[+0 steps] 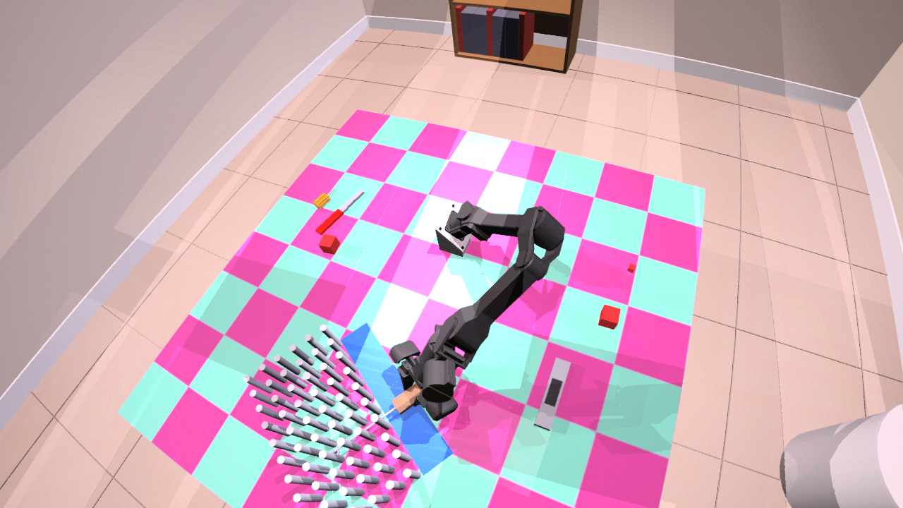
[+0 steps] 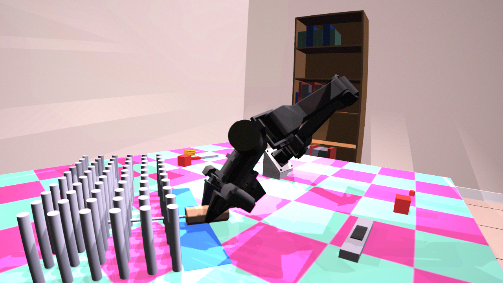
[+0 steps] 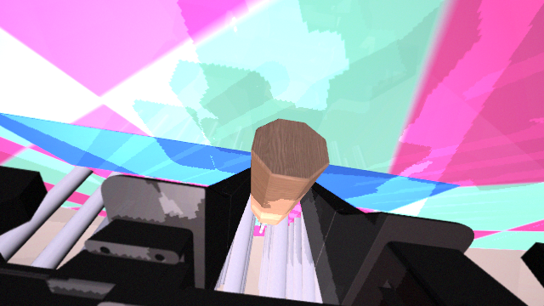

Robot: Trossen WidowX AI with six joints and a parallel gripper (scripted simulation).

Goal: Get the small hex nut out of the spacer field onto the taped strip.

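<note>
My gripper tip is now 50 mm to the left of the blue taped strip and 10 mm above it. The rest, counted from my gripper tip: tiny red block (480 mm behind, 440 mm to the left); wooden-handled tool (80 mm ahead, 60 mm to the right); grey-white block (300 mm to the left, 100 mm behind).
</note>
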